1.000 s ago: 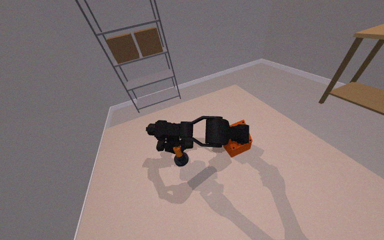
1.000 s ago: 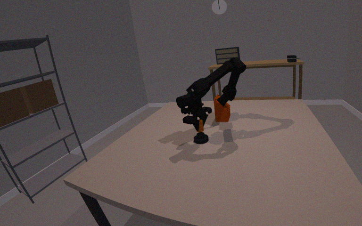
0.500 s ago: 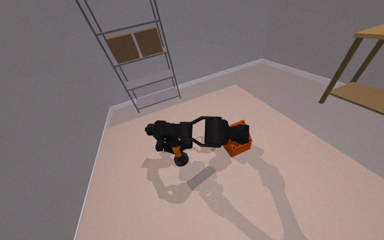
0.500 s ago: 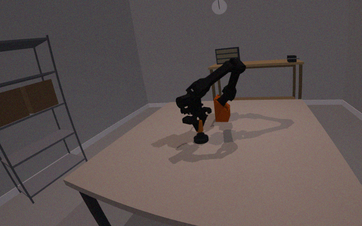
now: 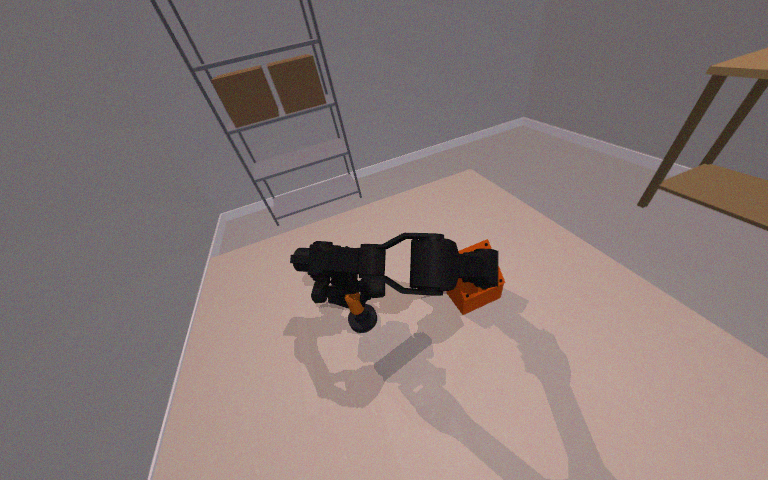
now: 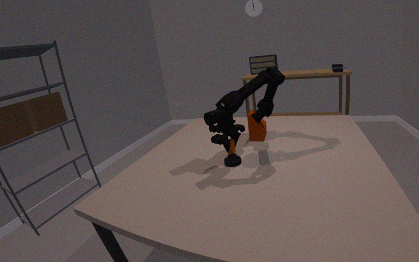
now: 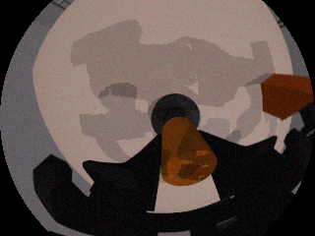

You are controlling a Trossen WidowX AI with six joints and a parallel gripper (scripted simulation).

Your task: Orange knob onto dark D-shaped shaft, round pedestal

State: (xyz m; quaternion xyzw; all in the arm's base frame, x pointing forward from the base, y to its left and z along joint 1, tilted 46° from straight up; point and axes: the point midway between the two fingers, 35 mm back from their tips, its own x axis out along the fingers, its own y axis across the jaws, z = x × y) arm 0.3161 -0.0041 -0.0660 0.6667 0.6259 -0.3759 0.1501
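Right now the dark round pedestal is 40 mm below my gripper tip. Also, from my gripper tip: orange knob 20 mm above.
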